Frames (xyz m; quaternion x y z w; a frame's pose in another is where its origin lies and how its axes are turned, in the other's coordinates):
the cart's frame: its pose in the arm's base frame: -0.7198 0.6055 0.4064 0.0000 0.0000 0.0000 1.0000
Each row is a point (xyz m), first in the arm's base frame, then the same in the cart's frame.
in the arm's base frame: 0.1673 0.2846 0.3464
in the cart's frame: 0.8871 -0.3209 -0.0600
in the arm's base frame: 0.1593 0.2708 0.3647
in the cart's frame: 0.8791 -0.3347 -0.0417
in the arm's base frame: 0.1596 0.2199 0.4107
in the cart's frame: 0.8794 -0.3856 0.0043
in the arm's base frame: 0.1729 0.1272 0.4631
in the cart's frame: 0.8927 -0.4783 0.0567
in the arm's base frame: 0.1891 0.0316 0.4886
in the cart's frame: 0.9089 -0.5739 0.0822
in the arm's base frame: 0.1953 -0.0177 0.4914
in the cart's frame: 0.9151 -0.6232 0.0850
